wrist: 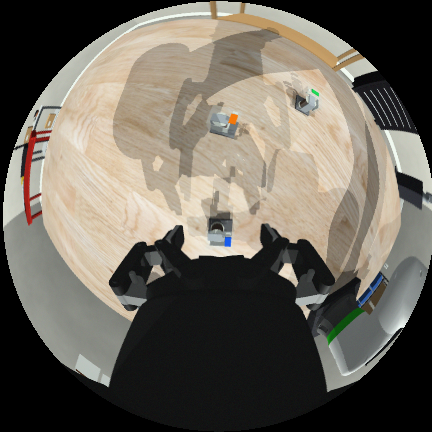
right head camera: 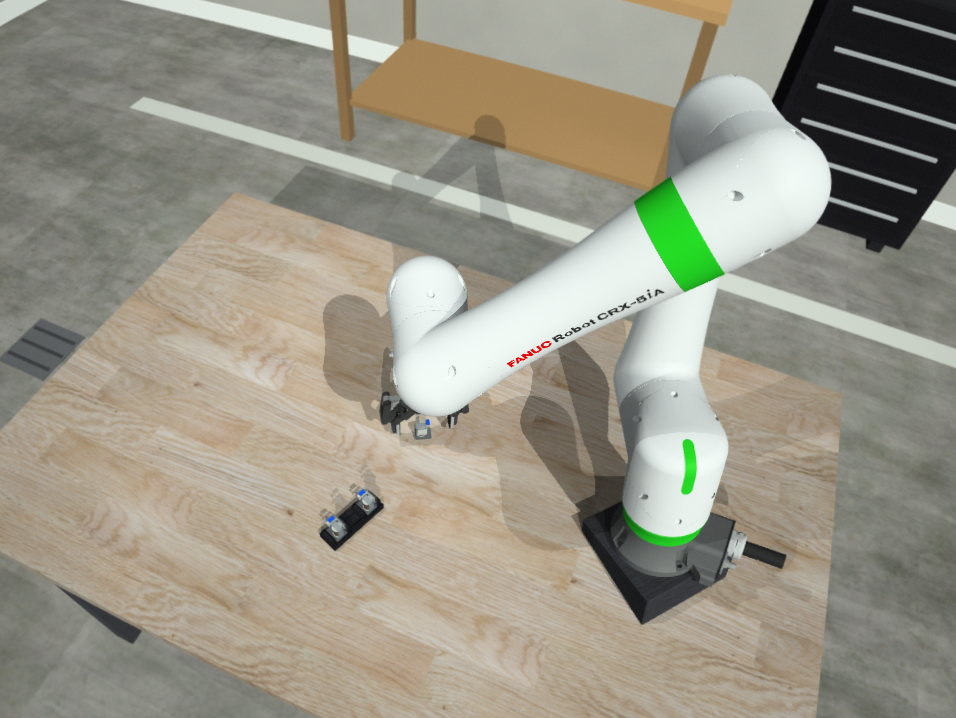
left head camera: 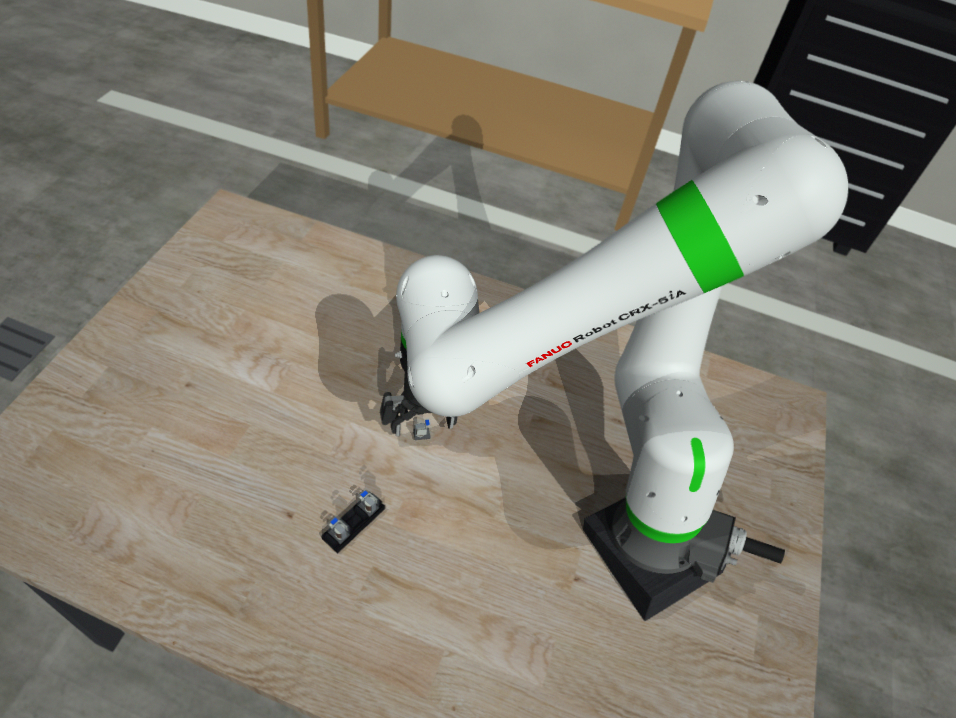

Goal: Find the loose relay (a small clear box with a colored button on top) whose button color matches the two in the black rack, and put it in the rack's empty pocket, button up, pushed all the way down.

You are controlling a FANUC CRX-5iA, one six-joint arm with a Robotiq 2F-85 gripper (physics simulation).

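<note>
The loose relay with the blue button (left head camera: 421,429) (right head camera: 422,429) (wrist: 220,232) stands upright on the table, button up. My gripper (left head camera: 424,426) (right head camera: 424,426) (wrist: 221,232) is open, with one finger on each side of this relay in the wrist view; the fingers do not touch it. The black rack (left head camera: 337,547) (right head camera: 335,544) lies in front and to the left in the head views. It holds two relays with blue buttons, one at each end (left head camera: 370,502) (right head camera: 335,527), with the empty pocket (left head camera: 354,516) (right head camera: 352,516) between them. The rack does not show in the wrist view.
A relay with an orange button (wrist: 224,124) and one with a green button (wrist: 307,102) stand on the table (left head camera: 231,479) beyond the blue one in the wrist view. The arm hides them in the head views. The robot base (left head camera: 645,591) stands at the right of the table.
</note>
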